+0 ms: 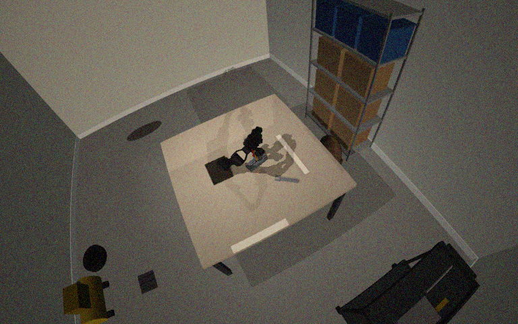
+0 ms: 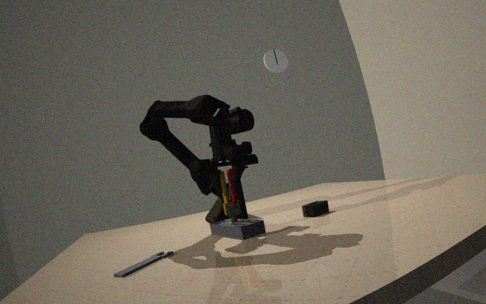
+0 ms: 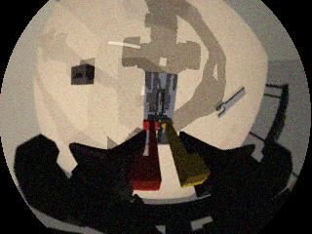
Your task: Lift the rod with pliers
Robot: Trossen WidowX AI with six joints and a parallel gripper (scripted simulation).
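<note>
Now: the grey channel block 90 mm below my gripper tip. Also, from my gripper tip: yellow handle 10 mm to the right, 10 mm above; dark holster 50 mm ahead, 230 mm to the left, 100 mm below; flat grey forked bar 100 mm ahead, 250 mm to the right, 110 mm below.
</note>
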